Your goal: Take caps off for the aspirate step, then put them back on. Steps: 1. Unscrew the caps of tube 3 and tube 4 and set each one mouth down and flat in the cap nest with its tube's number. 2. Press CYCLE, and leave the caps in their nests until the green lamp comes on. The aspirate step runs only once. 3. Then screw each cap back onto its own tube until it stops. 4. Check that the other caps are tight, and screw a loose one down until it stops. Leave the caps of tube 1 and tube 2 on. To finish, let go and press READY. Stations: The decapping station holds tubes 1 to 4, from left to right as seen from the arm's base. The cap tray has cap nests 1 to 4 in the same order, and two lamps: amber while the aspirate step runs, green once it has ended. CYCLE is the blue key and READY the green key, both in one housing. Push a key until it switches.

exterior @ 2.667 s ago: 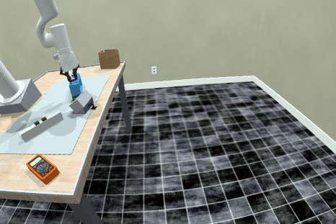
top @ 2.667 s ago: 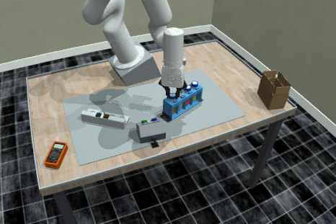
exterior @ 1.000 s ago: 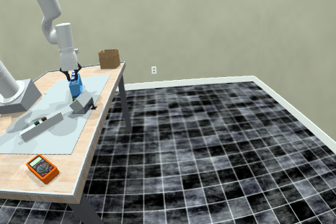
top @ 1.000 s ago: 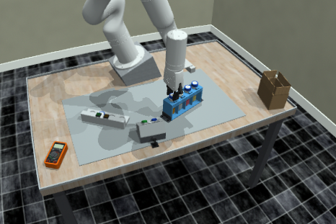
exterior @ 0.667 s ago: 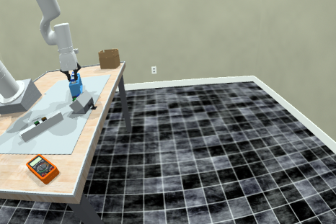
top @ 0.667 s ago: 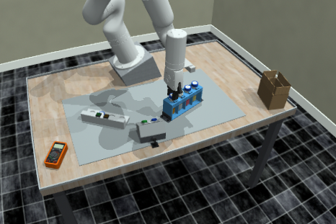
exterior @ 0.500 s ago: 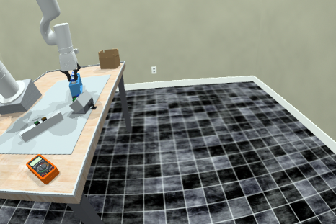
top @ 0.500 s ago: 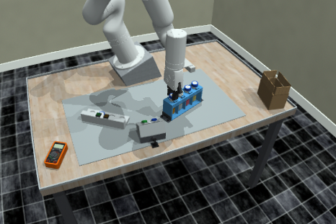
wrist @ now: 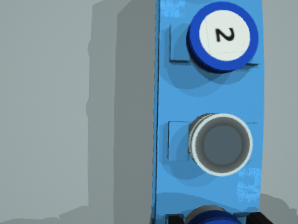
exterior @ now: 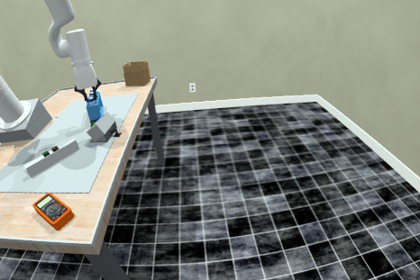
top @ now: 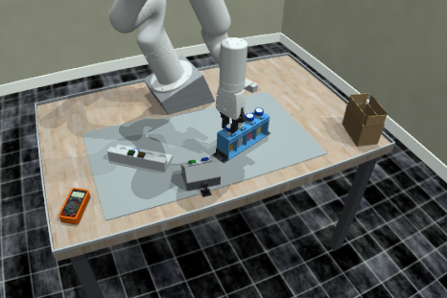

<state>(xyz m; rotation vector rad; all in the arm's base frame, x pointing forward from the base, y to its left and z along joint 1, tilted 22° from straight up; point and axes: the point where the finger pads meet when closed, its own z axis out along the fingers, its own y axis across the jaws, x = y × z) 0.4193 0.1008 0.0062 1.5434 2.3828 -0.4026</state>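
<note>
My hand is 10 mm above the blue-and-white cap. Also, from my hand: green key: 160 mm to the right, 70 mm ahead, 60 mm below; then blue key: 120 mm to the right, 70 mm ahead, 60 mm below; then key housing: 140 mm to the right, 90 mm ahead, 80 mm below.
</note>
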